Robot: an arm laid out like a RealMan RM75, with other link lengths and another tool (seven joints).
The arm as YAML. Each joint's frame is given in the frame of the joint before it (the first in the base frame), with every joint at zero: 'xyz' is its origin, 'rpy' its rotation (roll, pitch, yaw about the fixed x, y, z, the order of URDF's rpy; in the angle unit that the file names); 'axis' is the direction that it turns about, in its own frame. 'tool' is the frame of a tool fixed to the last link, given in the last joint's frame.
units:
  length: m
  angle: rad
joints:
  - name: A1
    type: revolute
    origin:
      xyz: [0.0, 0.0, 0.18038]
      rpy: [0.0, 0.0, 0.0]
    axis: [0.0, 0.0, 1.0]
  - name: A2
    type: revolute
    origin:
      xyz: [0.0, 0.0, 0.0]
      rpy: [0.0, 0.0, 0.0]
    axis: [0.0, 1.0, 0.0]
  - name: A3
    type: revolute
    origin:
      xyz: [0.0, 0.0, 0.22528]
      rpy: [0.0, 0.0, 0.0]
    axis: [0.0, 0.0, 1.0]
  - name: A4
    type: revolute
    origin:
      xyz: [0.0, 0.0, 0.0]
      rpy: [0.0, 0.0, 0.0]
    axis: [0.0, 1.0, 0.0]
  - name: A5
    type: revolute
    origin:
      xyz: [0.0, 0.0, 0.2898]
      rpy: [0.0, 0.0, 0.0]
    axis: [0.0, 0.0, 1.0]
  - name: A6
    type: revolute
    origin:
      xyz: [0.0, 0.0, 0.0]
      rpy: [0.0, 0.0, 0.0]
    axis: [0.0, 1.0, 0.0]
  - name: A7
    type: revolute
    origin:
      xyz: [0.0, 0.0, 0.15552]
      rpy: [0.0, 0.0, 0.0]
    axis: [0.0, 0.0, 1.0]
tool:
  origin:
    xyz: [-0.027, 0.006, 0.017]
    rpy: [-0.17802, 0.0, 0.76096]
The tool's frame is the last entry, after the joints.
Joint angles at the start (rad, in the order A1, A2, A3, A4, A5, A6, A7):
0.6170, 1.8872, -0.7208, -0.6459, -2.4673, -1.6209, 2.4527
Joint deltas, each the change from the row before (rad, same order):
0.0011, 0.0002, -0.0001, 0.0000, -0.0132, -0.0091, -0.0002
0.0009, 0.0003, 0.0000, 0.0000, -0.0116, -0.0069, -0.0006
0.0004, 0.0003, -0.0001, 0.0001, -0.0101, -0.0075, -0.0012
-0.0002, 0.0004, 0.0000, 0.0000, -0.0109, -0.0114, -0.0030
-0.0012, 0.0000, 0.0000, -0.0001, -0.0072, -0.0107, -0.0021
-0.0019, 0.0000, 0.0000, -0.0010, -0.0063, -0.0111, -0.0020
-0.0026, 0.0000, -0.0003, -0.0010, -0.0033, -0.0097, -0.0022
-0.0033, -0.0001, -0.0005, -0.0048, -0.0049, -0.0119, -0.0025
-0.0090, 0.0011, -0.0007, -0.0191, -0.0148, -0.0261, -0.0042
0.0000, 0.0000, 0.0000, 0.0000, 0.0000, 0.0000, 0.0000
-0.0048, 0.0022, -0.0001, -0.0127, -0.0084, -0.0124, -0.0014
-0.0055, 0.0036, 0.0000, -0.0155, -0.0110, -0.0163, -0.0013
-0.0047, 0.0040, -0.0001, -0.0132, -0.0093, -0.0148, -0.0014
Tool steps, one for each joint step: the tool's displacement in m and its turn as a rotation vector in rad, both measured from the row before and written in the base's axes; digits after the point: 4 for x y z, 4 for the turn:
0.0007, -0.0021, -0.0007, -0.0147, -0.0064, -0.0013
0.0007, -0.0018, -0.0006, -0.0120, -0.0060, -0.0008
0.0006, -0.0019, -0.0006, -0.0119, -0.0045, -0.0006
0.0006, -0.0028, -0.0007, -0.0157, -0.0032, 0.0002
0.0006, -0.0026, -0.0004, -0.0129, -0.0007, -0.0010
0.0006, -0.0027, -0.0002, -0.0122, -0.0001, -0.0012
0.0005, -0.0024, -0.0001, -0.0098, 0.0016, -0.0010
0.0004, -0.0025, 0.0008, -0.0103, -0.0006, 0.0005
0.0010, -0.0051, 0.0031, -0.0197, -0.0077, 0.0021
0.0000, 0.0000, 0.0000, 0.0000, 0.0000, 0.0000
0.0003, -0.0023, 0.0016, -0.0086, -0.0052, 0.0016
0.0000, -0.0030, 0.0015, -0.0122, -0.0055, 0.0013
-0.0002, -0.0028, 0.0008, -0.0117, -0.0035, 0.0011

